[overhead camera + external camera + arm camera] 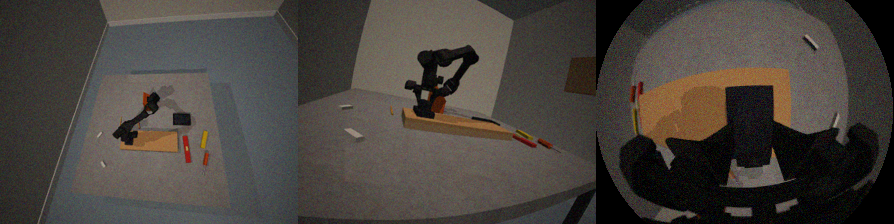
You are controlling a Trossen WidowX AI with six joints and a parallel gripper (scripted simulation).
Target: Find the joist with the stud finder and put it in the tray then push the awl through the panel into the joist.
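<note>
Now: the black tray 500 mm to the left of my gripper tip, 210 mm behind it and 50 mm below it. The rest, counted from my gripper tip: dark stud finder 20 mm behind, 20 mm above; then thin orange pencil 160 mm behind, 120 mm to the right, 60 mm below; then awl 190 mm behind, 60 mm to the left, 60 mm below.
</note>
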